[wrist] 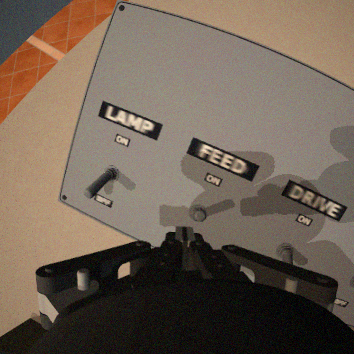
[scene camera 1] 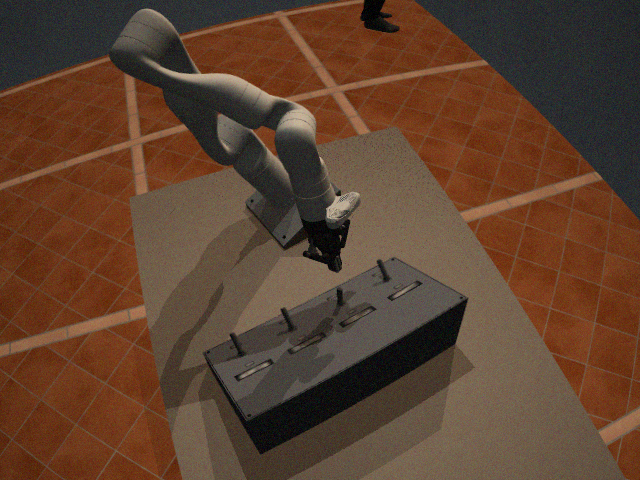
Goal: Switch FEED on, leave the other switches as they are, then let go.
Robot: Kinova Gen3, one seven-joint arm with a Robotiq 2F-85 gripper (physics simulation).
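Seen in the pictures: gripper, between the fingertips: (wrist: 182, 237) (scene camera 1: 336, 269); arm's base, origin of its link: (scene camera 1: 286, 192).
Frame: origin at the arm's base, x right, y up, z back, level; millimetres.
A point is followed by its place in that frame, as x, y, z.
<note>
The FEED switch (scene camera 1: 339, 296) @(75, 59, -399) (wrist: 199, 214) @(71, 79, -395) is a round lever, second from the right in the scene view. The wrist view shows it nearly end-on, below its ON mark; its OFF mark is hidden. In the scene view it looks shorter and more upright than the others. My gripper (scene camera 1: 335, 266) @(64, 110, -370) (wrist: 182, 237) @(64, 110, -370) is shut and empty. Its fingertips are above and on the robot side of the FEED lever, apart from it. The LAMP lever (scene camera 1: 382, 270) @(-44, 51, -384) (wrist: 101, 182) @(-43, 54, -381) leans toward OFF. The DRIVE lever (scene camera 1: 287, 319) @(195, 52, -389) (wrist: 287, 252) @(190, 43, -400) is partly hidden by the gripper in the wrist view.
A fourth lever (scene camera 1: 236, 343) @(314, 54, -390) stands at the left end of the grey switch box (scene camera 1: 356, 356) @(139, 111, -569) (wrist: 165, 65) @(-31, 93, -528) in the scene view. The box stands on the tan table (scene camera 1: 496, 392) @(-123, -62, -736). The arm's base plate is behind it. Shadows of the arm fall across the box.
</note>
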